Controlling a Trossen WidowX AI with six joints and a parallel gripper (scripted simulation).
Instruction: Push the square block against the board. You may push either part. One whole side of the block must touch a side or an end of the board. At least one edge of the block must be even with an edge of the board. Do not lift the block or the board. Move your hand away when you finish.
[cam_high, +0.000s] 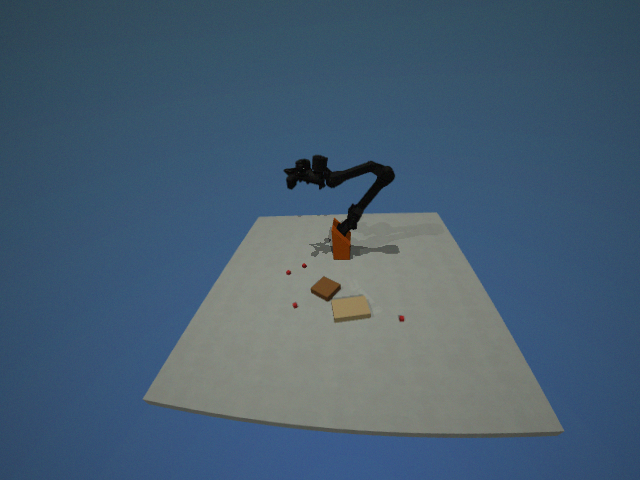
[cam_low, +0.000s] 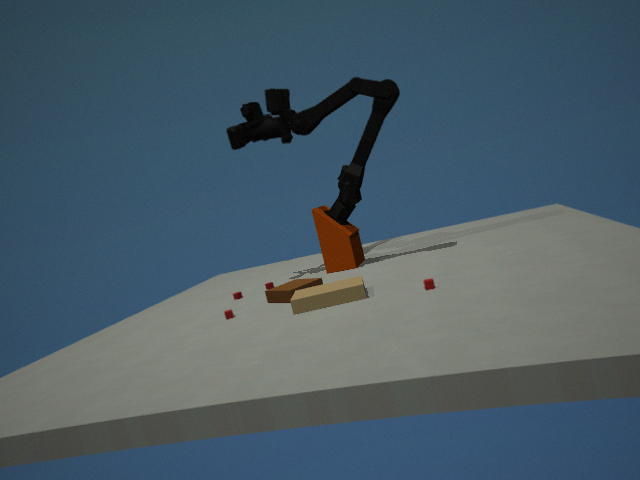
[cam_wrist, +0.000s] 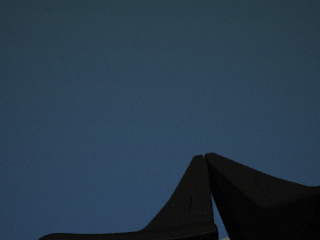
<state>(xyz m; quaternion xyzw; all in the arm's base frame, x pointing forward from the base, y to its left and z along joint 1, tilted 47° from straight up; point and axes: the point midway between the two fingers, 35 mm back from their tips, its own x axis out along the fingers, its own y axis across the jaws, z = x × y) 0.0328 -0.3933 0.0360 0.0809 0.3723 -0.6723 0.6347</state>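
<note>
My gripper tip is now 450 mm above the brown square block, 320 mm short of it and 250 mm to the right of it. Round my gripper tip: tan board (450 mm below, 420 mm ahead, 380 mm to the left).
</note>
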